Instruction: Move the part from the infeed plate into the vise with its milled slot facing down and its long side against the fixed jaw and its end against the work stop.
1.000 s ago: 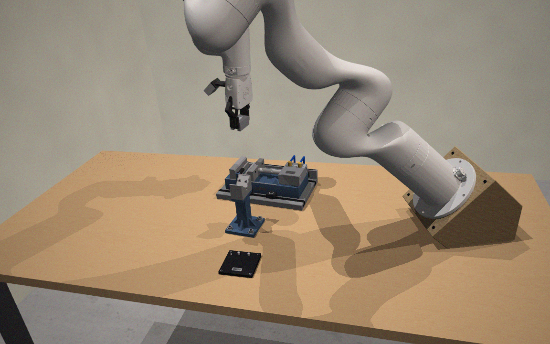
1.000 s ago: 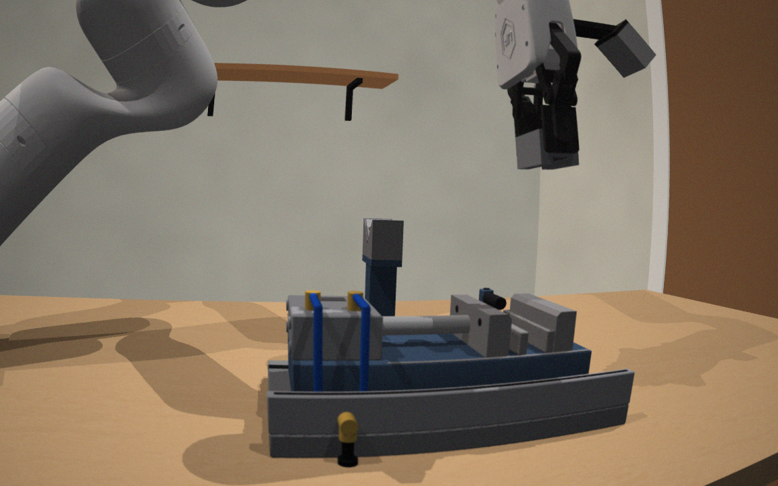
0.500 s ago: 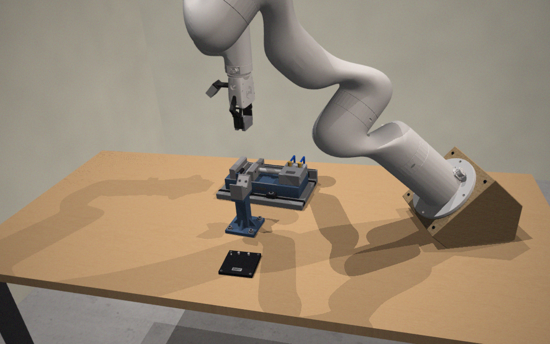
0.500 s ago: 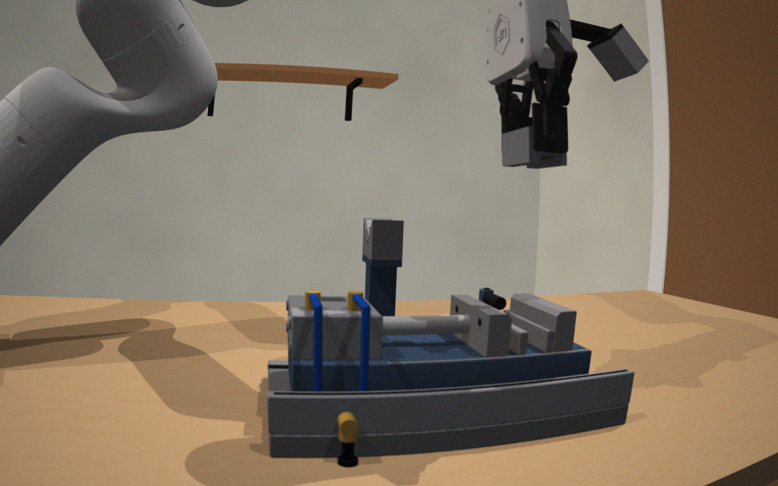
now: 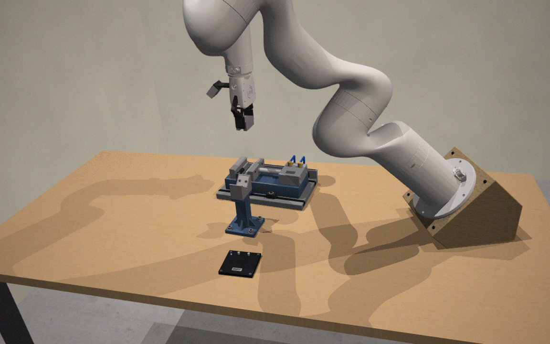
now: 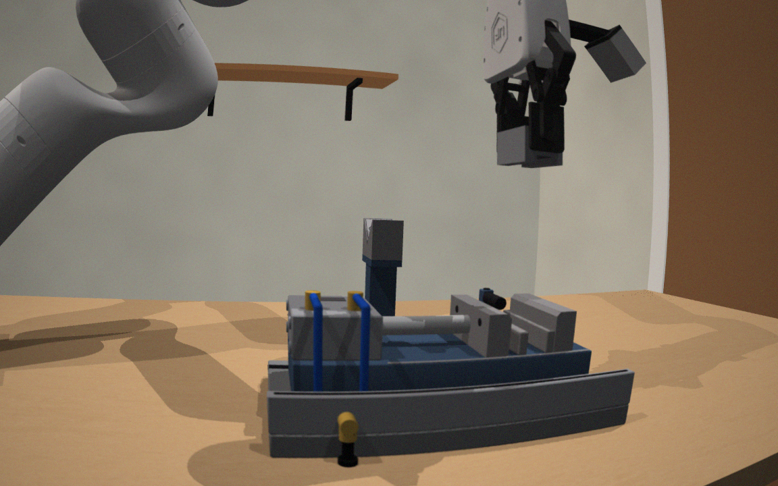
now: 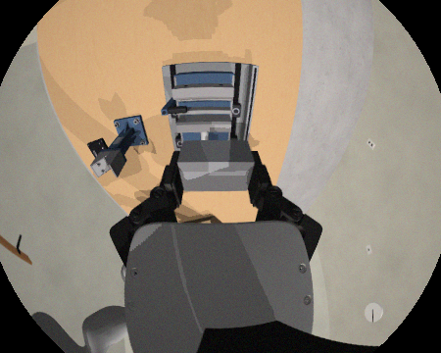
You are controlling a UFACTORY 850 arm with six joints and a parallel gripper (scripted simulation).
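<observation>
The fixed jaw lies 170 mm below my hand, 30 mm ahead of it and 20 mm to the left of it. From my hand the other things lie so: moving jaw 170 mm below, 40 mm behind, 10 mm to the left; then work stop 160 mm below, 70 mm to the left, 10 mm behind; then part 20 mm below.
</observation>
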